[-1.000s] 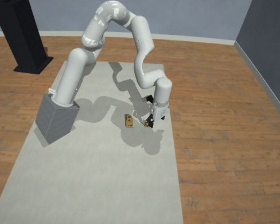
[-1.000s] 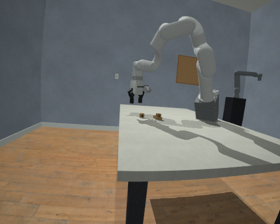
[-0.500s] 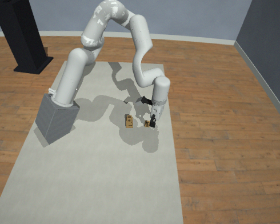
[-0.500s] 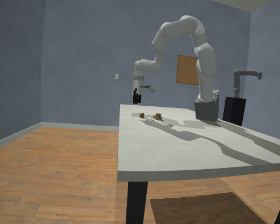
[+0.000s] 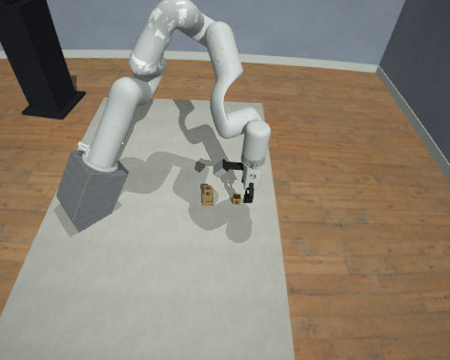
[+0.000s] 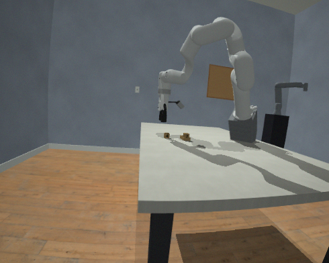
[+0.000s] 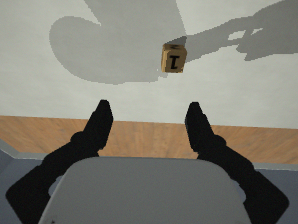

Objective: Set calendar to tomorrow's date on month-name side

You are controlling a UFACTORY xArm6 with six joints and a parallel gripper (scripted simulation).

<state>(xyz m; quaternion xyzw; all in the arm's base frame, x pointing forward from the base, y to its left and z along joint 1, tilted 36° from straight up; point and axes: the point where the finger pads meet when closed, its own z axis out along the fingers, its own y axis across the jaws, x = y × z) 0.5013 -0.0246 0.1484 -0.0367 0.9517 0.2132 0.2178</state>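
My hand is 30 mm past the wooden digit cube, 30 mm to the right of it and 90 mm above it. Round my hand: wooden calendar tray: 150 mm behind, 20 mm to the left, 100 mm below.
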